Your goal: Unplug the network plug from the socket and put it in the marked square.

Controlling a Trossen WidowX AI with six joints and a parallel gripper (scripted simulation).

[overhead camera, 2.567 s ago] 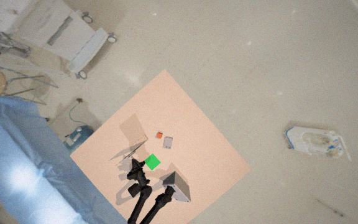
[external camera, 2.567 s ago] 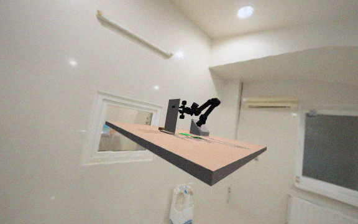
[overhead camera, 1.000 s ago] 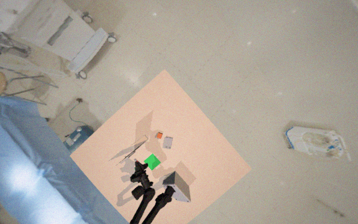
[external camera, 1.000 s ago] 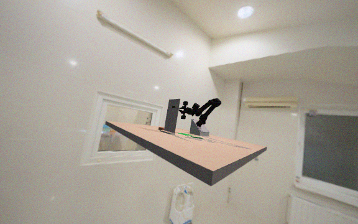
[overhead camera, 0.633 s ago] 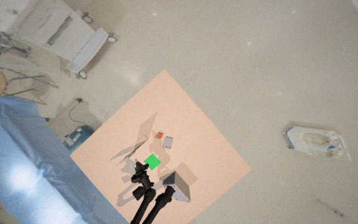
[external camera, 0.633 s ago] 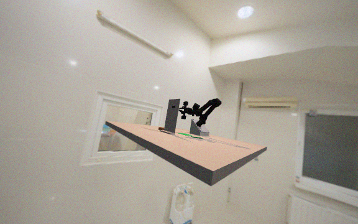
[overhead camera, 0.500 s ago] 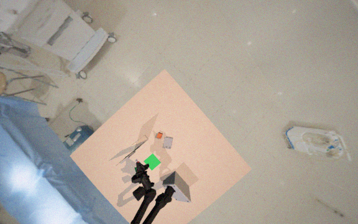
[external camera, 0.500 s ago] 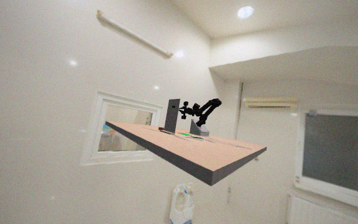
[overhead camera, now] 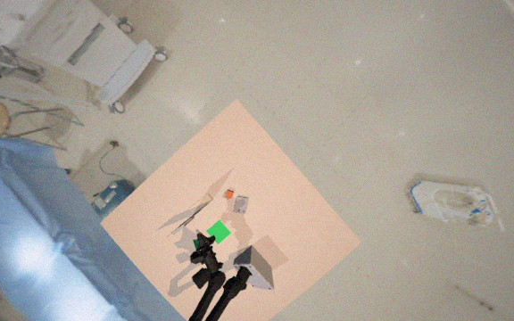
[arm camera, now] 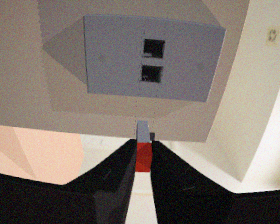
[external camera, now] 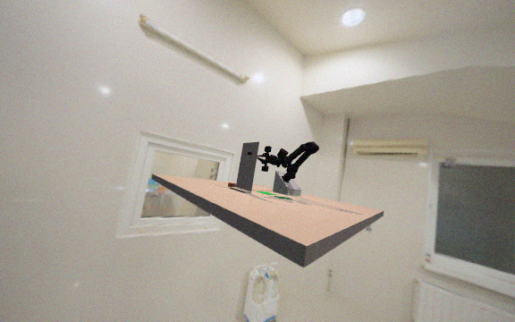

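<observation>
My gripper tip is 250 mm above the green marked square, 120 mm past it and 30 mm to the right of it. From my gripper tip the other things lie so: network plug: 10 mm ahead; orange block: 230 mm below, 180 mm to the right, 60 mm ahead; grey upright panel: 100 mm below, 90 mm ahead, 30 mm to the left.
</observation>
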